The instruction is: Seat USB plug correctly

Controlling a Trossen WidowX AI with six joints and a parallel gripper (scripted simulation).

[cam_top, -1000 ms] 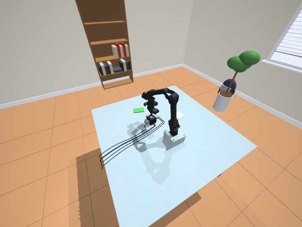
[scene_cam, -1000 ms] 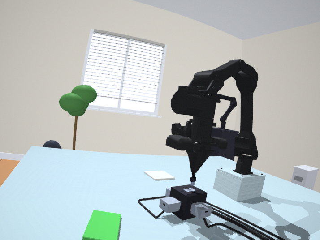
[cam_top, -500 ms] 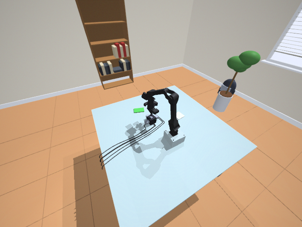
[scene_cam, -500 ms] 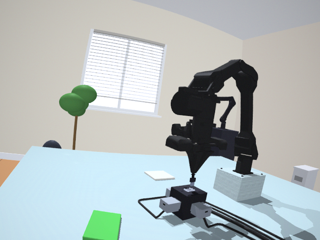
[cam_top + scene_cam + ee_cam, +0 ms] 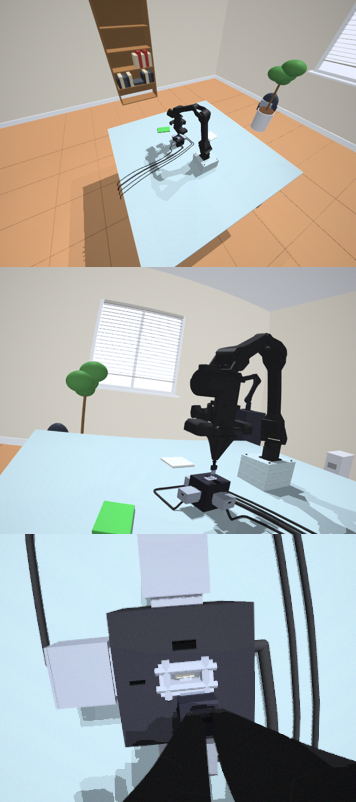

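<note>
Right now my gripper tip is 2 cm above the grey USB plug. Round my gripper tip: green block 25 cm ahead, 3 cm to the left, 12 cm below; then USB socket 6 cm below; then white flat pad 8 cm behind, 33 cm to the right, 12 cm below.
</note>
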